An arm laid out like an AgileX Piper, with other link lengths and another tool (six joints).
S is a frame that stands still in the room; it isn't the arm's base.
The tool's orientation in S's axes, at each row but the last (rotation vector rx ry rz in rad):
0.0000, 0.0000, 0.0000
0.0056, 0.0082, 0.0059
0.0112, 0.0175, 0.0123
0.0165, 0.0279, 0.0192
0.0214, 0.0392, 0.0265
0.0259, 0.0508, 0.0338
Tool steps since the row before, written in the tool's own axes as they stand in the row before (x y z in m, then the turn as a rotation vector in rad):
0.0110, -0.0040, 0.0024, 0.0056, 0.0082, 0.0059
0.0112, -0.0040, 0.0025, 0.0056, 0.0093, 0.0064
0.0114, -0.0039, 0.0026, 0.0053, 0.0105, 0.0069
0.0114, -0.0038, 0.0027, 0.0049, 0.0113, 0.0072
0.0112, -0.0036, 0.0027, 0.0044, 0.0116, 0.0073
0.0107, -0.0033, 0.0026, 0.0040, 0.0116, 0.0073
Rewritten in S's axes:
0.0110, -0.0040, 0.0024, 0.0056, 0.0082, 0.0059
0.0112, -0.0039, 0.0024, 0.0056, 0.0093, 0.0064
0.0115, -0.0038, 0.0024, 0.0053, 0.0105, 0.0069
0.0115, -0.0036, 0.0023, 0.0049, 0.0113, 0.0072
0.0114, -0.0034, 0.0022, 0.0044, 0.0116, 0.0074
0.0109, -0.0030, 0.0020, 0.0040, 0.0115, 0.0074

